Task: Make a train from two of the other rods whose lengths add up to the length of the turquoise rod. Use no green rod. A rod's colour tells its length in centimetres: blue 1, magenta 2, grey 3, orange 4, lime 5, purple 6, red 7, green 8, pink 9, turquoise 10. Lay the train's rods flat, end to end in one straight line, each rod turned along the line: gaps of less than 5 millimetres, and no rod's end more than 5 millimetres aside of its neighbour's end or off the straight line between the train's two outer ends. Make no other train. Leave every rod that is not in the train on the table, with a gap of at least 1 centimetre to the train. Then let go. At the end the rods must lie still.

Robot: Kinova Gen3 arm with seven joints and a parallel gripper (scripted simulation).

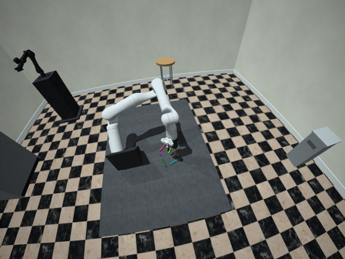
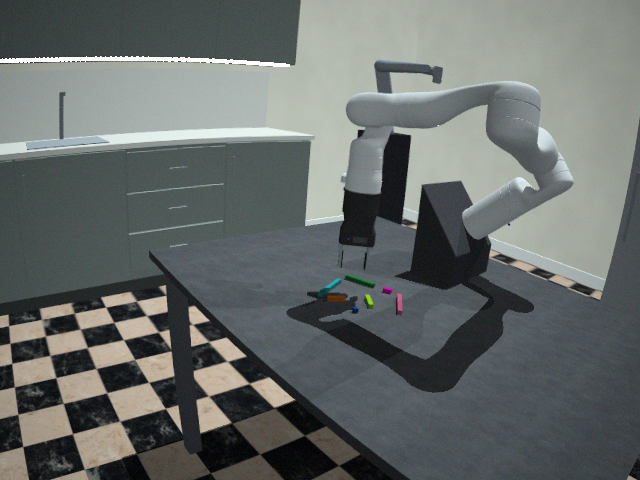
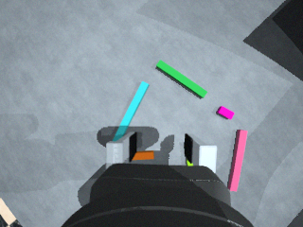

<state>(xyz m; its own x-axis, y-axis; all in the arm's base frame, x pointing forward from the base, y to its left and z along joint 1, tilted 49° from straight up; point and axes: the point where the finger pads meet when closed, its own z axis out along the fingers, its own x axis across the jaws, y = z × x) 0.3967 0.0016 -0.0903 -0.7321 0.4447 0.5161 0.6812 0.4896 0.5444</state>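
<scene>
Right now my hand is 8 cm above the small blue rod, 7 cm to the right of it and 5 cm short of it. The rest, counted from my hand: lime rod 8 cm below, 5 cm to the left, 1 cm behind; then orange rod 8 cm below, 4 cm ahead; then turquoise rod 8 cm below, 5 cm to the right, 1 cm ahead.
</scene>
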